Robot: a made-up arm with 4 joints.
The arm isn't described. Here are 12 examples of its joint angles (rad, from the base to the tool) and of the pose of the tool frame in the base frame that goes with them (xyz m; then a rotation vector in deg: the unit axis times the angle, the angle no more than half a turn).
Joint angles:
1: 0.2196 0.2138 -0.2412 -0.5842
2: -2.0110 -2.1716 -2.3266 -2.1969
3: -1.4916 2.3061 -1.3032 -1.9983
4: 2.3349 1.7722 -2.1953 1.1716
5: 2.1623 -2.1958 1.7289 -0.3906
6: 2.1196 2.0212 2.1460 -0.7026
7: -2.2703 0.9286 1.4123 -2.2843
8: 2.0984 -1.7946 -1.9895 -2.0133
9: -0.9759 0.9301 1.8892 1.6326
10: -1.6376 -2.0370 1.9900 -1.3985
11: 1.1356 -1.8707 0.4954 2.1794
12: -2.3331 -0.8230 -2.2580 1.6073
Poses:
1: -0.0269 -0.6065 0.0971 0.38 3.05 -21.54
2: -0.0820 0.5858 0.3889 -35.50 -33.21 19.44
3: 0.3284 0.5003 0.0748 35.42 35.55 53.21
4: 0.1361 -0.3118 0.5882 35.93 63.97 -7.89
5: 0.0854 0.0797 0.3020 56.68 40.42 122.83
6: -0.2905 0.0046 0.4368 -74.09 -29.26 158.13
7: -0.2459 0.1259 -0.0943 86.27 25.06 -124.47
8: -0.2665 -0.5802 0.3787 74.65 -52.49 -44.00
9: -0.2665 0.1219 -0.1277 -82.09 -2.36 86.69
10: 0.1796 0.1267 -0.0832 -82.47 78.50 -24.06
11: -0.1734 0.0050 0.0847 -50.95 31.91 0.86
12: -0.2776 0.5753 0.3054 -80.90 80.32 118.73
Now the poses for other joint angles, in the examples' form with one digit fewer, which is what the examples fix.
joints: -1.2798 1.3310 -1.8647 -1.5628
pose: 0.149 0.531 -0.412 62.3 97.9 60.5
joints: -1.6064 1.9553 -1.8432 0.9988
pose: 0.213 0.535 0.029 -74.7 25.1 -95.7
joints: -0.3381 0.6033 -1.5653 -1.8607
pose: 0.019 -0.299 -0.640 44.9 99.4 -41.0
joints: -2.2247 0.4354 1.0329 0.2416
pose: -0.090 0.074 -0.078 63.6 -34.4 10.4
